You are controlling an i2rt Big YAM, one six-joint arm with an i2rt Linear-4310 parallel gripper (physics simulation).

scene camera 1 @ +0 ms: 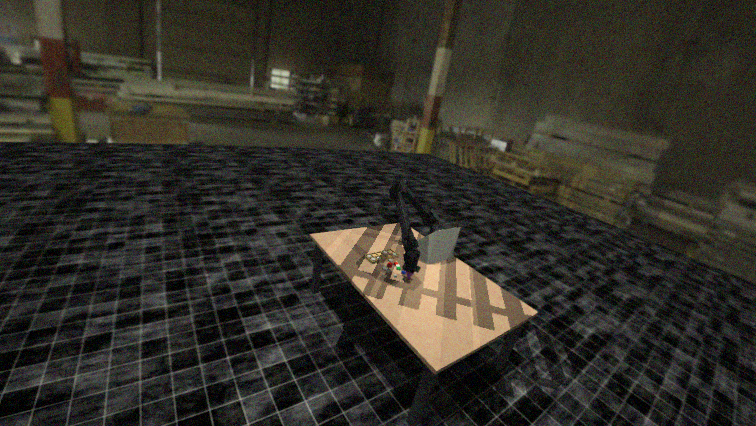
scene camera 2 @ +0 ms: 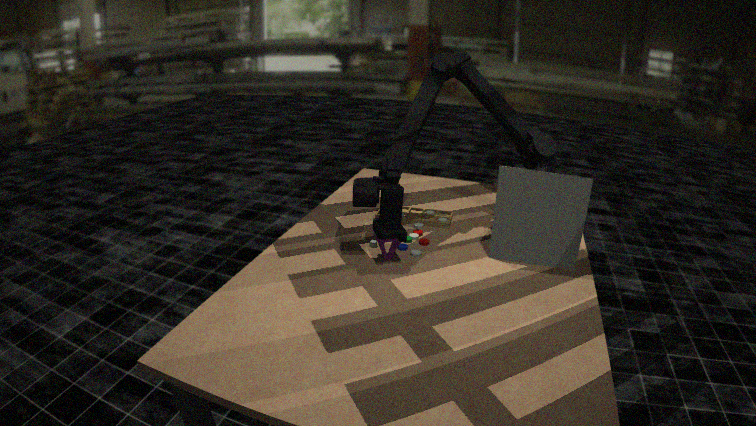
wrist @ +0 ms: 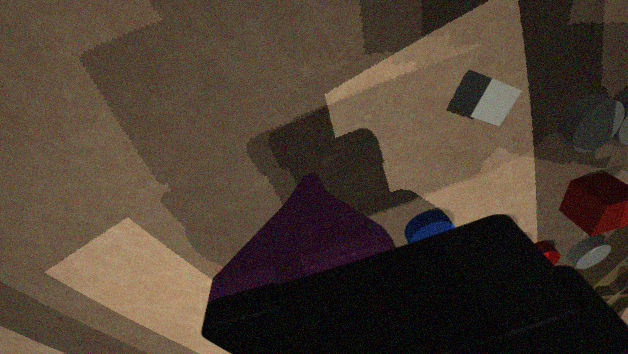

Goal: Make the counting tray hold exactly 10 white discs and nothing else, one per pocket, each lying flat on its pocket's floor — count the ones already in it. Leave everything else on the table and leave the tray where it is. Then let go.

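Observation:
My gripper [scene camera 1: 408, 276] [scene camera 2: 388, 257] [wrist: 313, 183] is shut and empty, its purple fingertips low over the table in front of the loose pieces. The counting tray [scene camera 2: 451, 218] stands behind them, partly hidden by the arm; pale discs show in it, but its full contents cannot be told. A pale disc [scene camera 2: 415, 252] lies right of the fingers. Another white disc [scene camera 2: 414, 236] lies farther back, near the green piece [scene camera 2: 409, 239]. In the wrist view, shaded pale discs [wrist: 589, 122] lie at the right edge, and another pale disc [wrist: 592, 255] shows lower down.
A blue disc [scene camera 2: 403, 247] [wrist: 429, 231] lies close beside the fingers. A white block [wrist: 496, 102], a red block [wrist: 595, 202] and a red disc [wrist: 551, 253] lie around there. An upright grey panel [scene camera 1: 440, 245] [scene camera 2: 539, 216] stands on the table's right side.

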